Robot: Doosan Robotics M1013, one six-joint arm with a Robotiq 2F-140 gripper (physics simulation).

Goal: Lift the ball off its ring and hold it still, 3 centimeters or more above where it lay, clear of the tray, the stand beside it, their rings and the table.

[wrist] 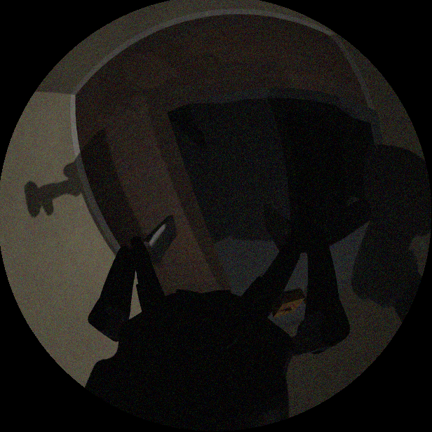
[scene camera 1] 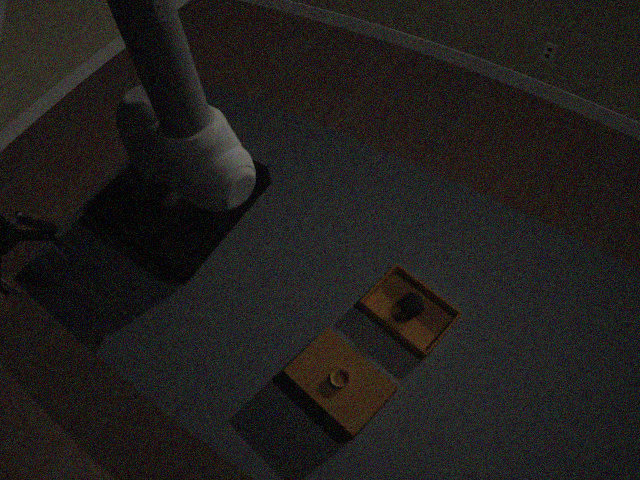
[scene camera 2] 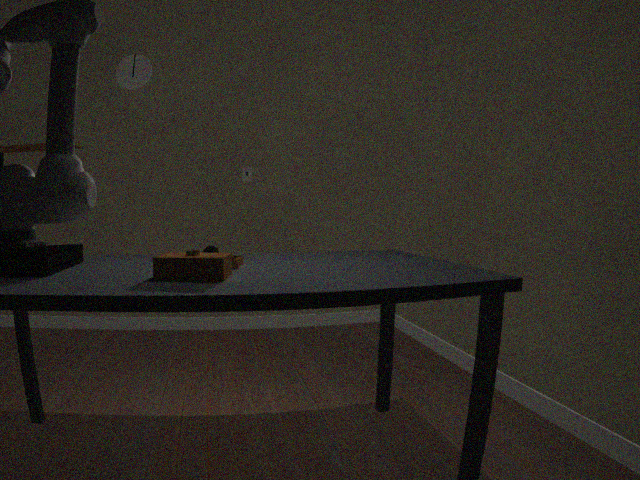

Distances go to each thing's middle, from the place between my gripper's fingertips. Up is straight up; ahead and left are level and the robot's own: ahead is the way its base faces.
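Stand [scene camera 1: 347, 388]: my gripper 650 mm short of it, 240 mm to the right of it, 110 mm above it. Orange-brown tray [scene camera 1: 422, 333]: 680 mm ahead of my gripper, 470 mm to the left, 140 mm below. Nearest to my gripper of the things named here, going by their middles: the stand.
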